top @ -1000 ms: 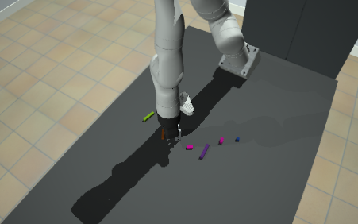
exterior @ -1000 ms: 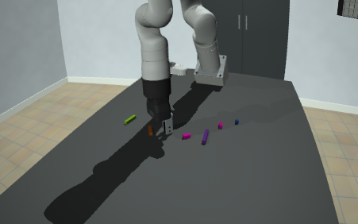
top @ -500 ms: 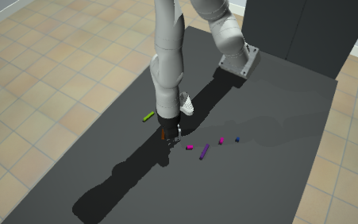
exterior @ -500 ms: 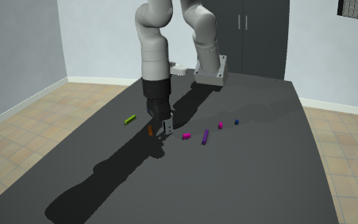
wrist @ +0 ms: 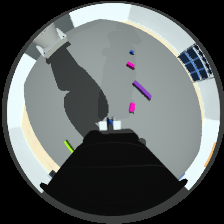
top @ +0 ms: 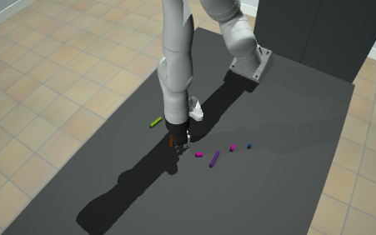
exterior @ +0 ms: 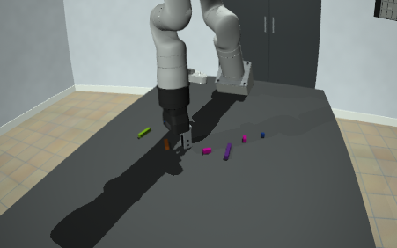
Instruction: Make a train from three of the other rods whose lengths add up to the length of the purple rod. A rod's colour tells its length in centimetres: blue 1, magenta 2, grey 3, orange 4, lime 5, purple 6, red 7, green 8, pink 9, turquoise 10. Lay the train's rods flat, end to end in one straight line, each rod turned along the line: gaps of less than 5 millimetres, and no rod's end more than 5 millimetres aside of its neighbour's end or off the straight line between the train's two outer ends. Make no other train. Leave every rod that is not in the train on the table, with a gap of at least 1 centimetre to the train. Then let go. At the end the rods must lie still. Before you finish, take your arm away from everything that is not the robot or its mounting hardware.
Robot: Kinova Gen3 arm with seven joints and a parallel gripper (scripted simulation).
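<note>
The orange rod is 20 mm ahead of my hand, 50 mm to the right of it and 10 mm below it. Round my hand: lime rod: 150 mm to the right, 10 mm below; purple rod: 20 mm behind, 110 mm to the left, 10 mm below.
</note>
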